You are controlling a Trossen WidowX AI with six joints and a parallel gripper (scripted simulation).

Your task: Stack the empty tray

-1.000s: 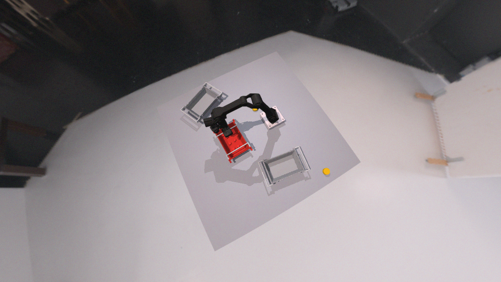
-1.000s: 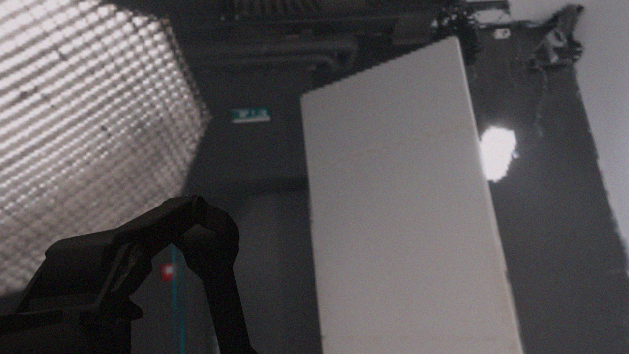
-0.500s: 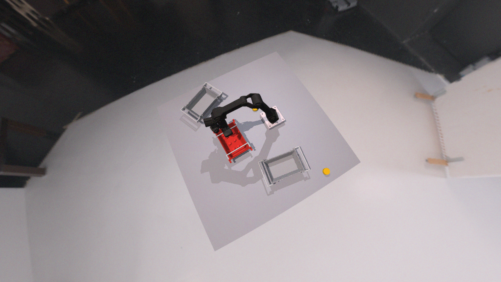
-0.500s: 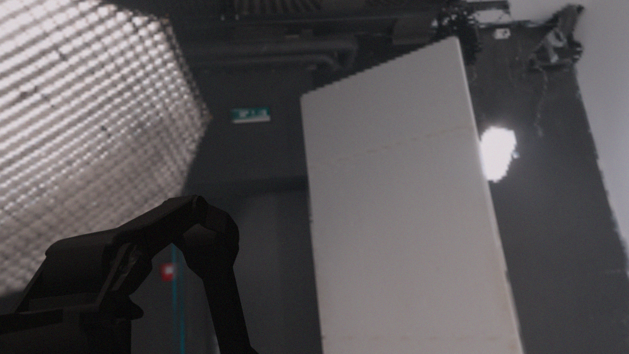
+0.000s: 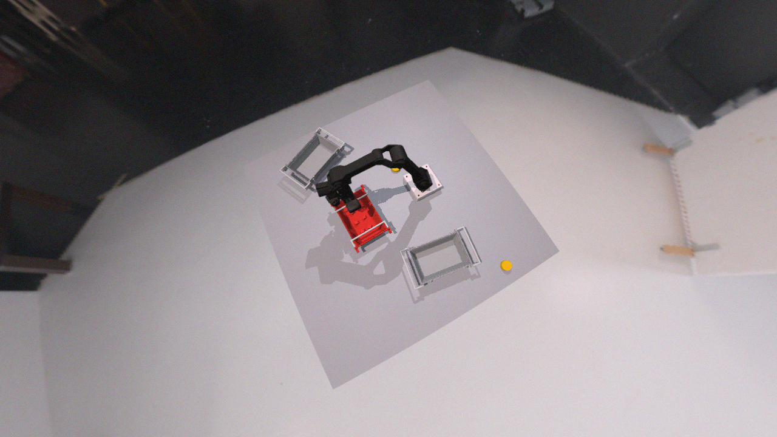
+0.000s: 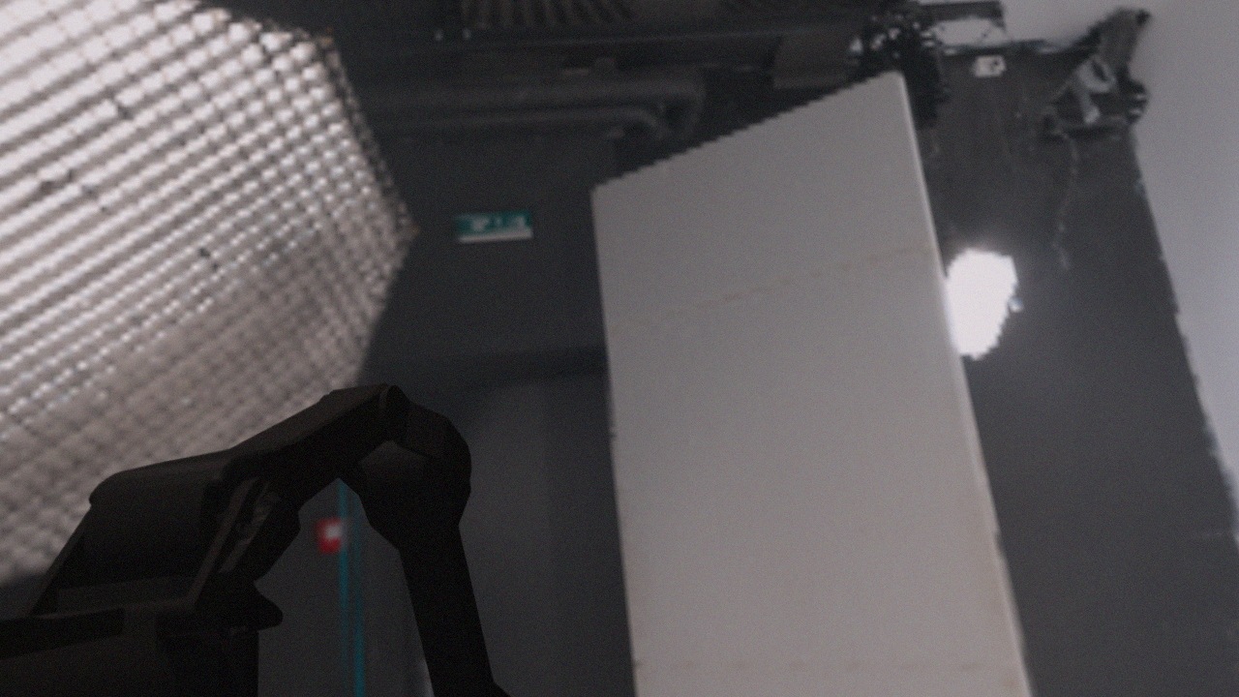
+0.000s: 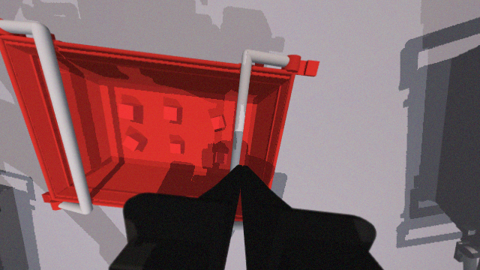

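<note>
Now: the grey tray 50 cm to the left of my gripper tip, 15 cm behind it and 4 cm below it.
</note>
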